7 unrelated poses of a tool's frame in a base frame.
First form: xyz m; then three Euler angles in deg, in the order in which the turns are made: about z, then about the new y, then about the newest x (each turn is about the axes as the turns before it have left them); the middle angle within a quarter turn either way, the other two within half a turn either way.
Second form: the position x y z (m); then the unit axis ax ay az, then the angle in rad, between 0 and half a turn. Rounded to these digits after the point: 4 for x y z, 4 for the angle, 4 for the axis.
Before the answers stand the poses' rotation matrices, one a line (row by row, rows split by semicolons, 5 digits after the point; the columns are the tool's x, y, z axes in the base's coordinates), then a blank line. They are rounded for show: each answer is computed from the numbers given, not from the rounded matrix.
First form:
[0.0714, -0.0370, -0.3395, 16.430, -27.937, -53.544]
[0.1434, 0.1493, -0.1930, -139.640, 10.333, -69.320]
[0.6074, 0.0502, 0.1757, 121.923, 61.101, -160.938]
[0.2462, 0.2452, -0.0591, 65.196, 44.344, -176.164]
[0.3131, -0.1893, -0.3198, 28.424, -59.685, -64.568]
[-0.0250, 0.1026, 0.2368, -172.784, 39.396, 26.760]
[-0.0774, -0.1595, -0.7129, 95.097, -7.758, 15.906]
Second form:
0.84739 0.19337 -0.49451; 0.24988 0.67652 0.69273; 0.46850 -0.71058 0.52496
-0.74963 0.35657 0.55759; -0.63709 -0.16042 -0.75391; -0.17937 -0.92039 0.34742
-0.25554 0.95341 0.16035; 0.41018 0.25711 -0.87502; -0.87547 -0.15783 -0.45677
0.30002 0.88610 -0.35330; 0.64918 -0.46102 -0.60500; -0.69896 -0.04784 -0.71355
0.44391 0.48122 -0.75590; 0.24026 0.74876 0.61777; 0.86326 -0.45584 0.21676
-0.76666 -0.17135 -0.61877; -0.09707 -0.92172 0.37550; -0.63468 0.34795 0.69001
-0.08803 -0.95462 0.28451; 0.98693 -0.12229 -0.10496; 0.13499 0.27155 0.95291

[0.0714, -0.0370, -0.3395, -0.8241, -0.5655, 0.0332, 1.0187]
[0.1434, 0.1493, -0.1930, -0.1334, 0.5904, -0.7960, 2.4676]
[0.6074, 0.0502, 0.1757, 0.5227, 0.7550, -0.3959, 2.3856]
[0.2462, 0.2452, -0.0591, 0.7992, 0.4958, -0.3398, 2.7855]
[0.3131, -0.1893, -0.3198, -0.5484, -0.8271, -0.1231, 1.3646]
[-0.0250, 0.1026, 0.2368, -0.3410, 0.1968, 0.9192, 3.1012]
[-0.0774, -0.1595, -0.7129, 0.1898, 0.0754, 0.9789, 1.6999]

